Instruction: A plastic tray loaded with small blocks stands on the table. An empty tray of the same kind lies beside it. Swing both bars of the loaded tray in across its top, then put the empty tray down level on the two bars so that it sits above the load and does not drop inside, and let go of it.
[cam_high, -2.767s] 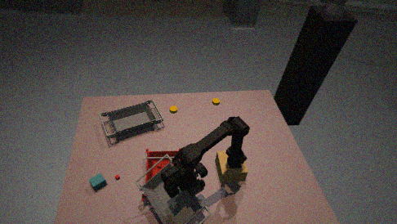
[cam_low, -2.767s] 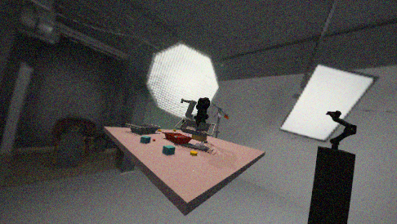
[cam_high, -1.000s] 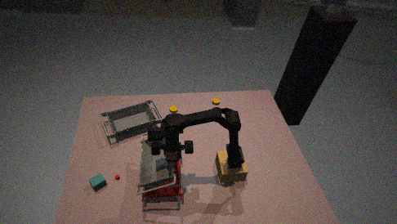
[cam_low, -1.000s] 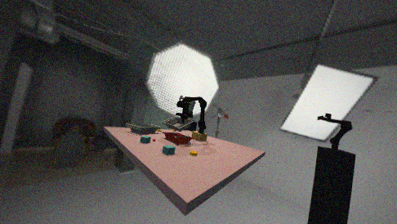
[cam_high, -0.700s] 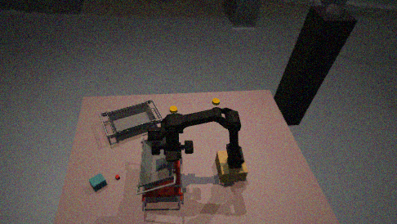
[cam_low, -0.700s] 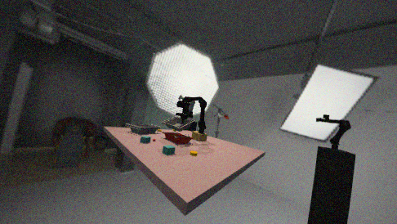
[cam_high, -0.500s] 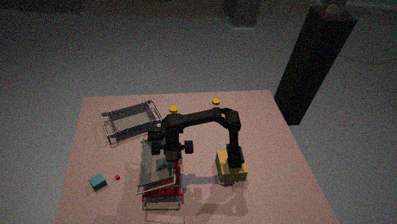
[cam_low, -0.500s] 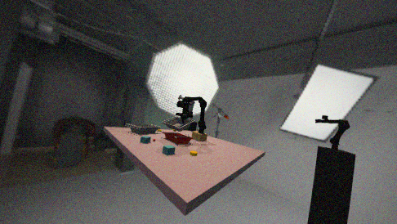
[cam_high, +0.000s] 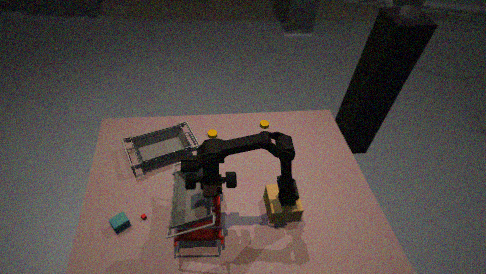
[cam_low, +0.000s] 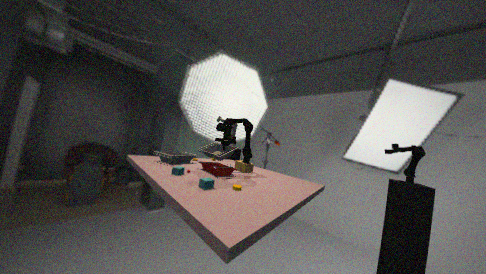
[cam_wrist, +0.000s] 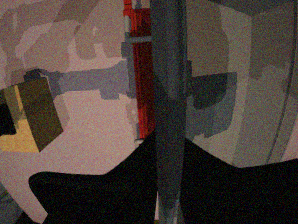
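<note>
The grey tray is 7 cm ahead of my gripper tip. The rest, counted from my gripper tip: red block (28 cm ahead, 17 cm below, 2 cm to the right).
</note>
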